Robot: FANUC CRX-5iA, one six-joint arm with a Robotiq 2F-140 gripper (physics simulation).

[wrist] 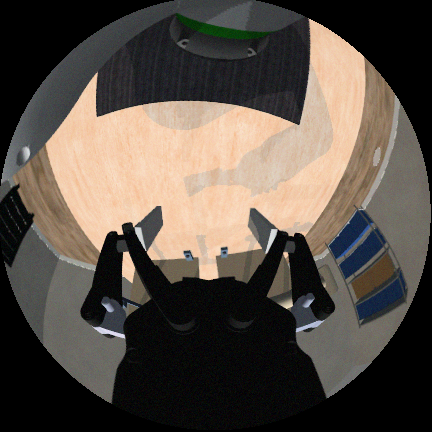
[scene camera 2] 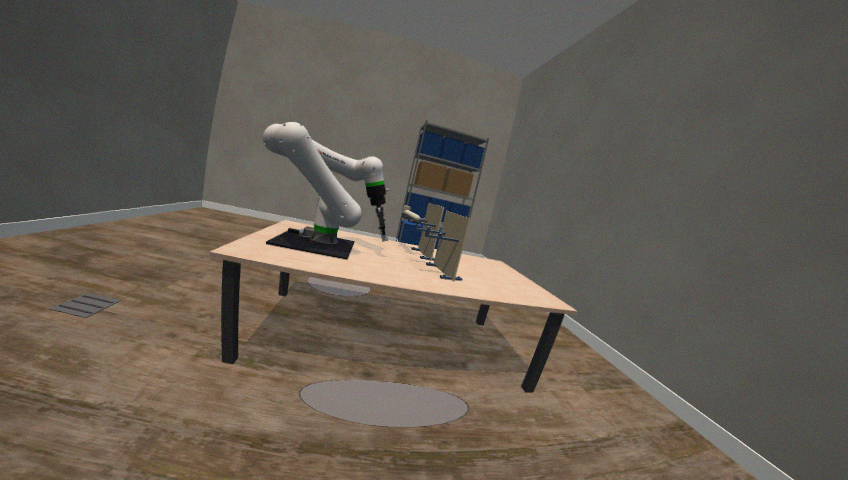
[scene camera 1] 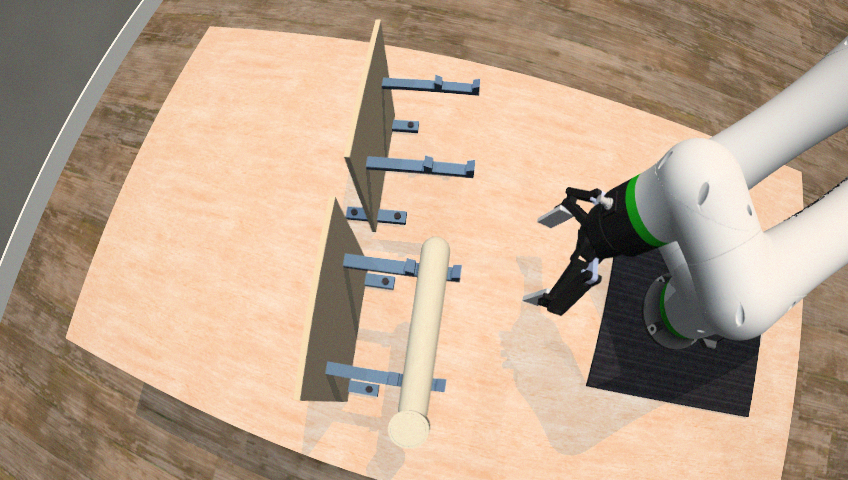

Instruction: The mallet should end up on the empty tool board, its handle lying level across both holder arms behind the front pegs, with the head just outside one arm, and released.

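Places are measured from the arm's base along level axes (x ahead, y right, z down), in centimetres.
Pixels of known places: gripper, fingertip midpoint: (wrist: pixel 205 216) (scene camera 2: pixel 384 237) (scene camera 1: pixel 537 261); arm's base, origin of the base link: (scene camera 2: pixel 323 242) (scene camera 1: pixel 674 311).
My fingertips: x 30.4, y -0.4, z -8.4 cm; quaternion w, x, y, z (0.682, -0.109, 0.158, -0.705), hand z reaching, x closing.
Note:
Ahead of a thing's pixels: the offset from my fingertips to its middle. "*": to the spot under its first point. Level surfaces: height alone.
The beige mallet {dx +13.2, dy -18.6, dz -12.4 cm} (scene camera 1: pixel 423 333) (scene camera 2: pixel 411 212) appears to lie across both blue arms of the lower tool board {dx +20.8, dy -17.5, dz -6.1 cm} (scene camera 1: pixel 333 297) (scene camera 2: pixel 434 220) (wrist: pixel 235 268), between inner and front pegs. Its wider round end is outside the lower arm in scene camera 1. The upper tool board {dx +25.6, dy +13.4, dz -5.5 cm} (scene camera 1: pixel 371 118) (scene camera 2: pixel 455 249) (wrist: pixel 182 268) is empty, with two blue holder arms (scene camera 1: pixel 410 85) (scene camera 1: pixel 395 164) pointing toward the robot side. My gripper (scene camera 1: pixel 544 256) (scene camera 2: pixel 384 239) (wrist: pixel 205 216) is open and empty, above the table between the boards and the robot base, apart from the mallet. In the wrist view my gripper body partly hides the boards and mallet.
Both boards stand upright on blue feet {* dx +28.8, dy +2.4, dz +6.7 cm} (scene camera 1: pixel 376 215) on the wooden table {dz +9.3 cm} (scene camera 1: pixel 208 178) (scene camera 2: pixel 368 267). The robot base stands on a dark mat (scene camera 1: pixel 684 392) (scene camera 2: pixel 285 242) (wrist: pixel 200 85). A shelf rack (scene camera 2: pixel 457 130) with blue and brown boxes stands beyond the table.

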